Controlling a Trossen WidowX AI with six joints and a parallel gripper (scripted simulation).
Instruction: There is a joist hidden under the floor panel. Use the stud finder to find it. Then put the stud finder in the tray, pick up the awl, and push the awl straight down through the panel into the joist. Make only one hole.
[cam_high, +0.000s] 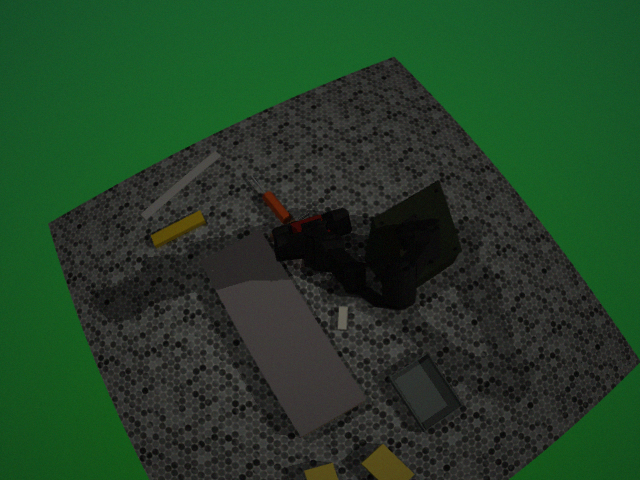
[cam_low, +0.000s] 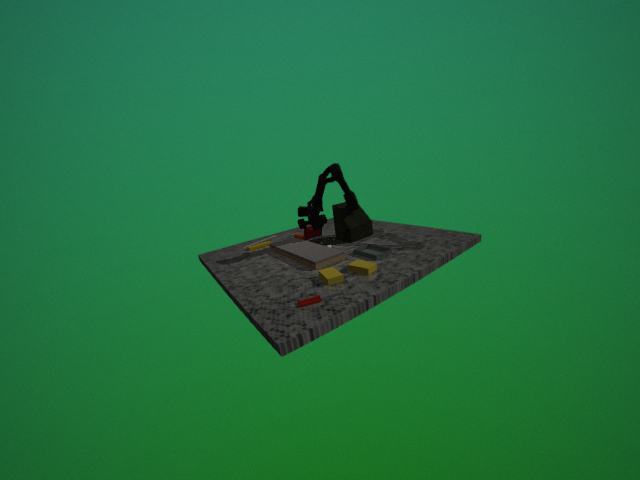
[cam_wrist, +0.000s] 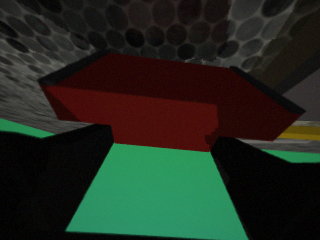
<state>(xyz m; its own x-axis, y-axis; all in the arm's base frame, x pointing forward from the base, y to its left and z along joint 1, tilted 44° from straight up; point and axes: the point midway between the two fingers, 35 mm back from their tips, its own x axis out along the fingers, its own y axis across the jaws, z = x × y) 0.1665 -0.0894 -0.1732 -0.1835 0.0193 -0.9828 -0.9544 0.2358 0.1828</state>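
Now: the red stud finder 20 mm ahead of my gripper tip and 10 mm below it. Also, from my gripper tip: awl: 10 mm ahead, 50 mm to the right, 70 mm below; then orange-handled tool: 20 mm ahead, 180 mm to the right, 60 mm below; then small white block: 60 mm ahead, 240 mm to the left, 70 mm below.
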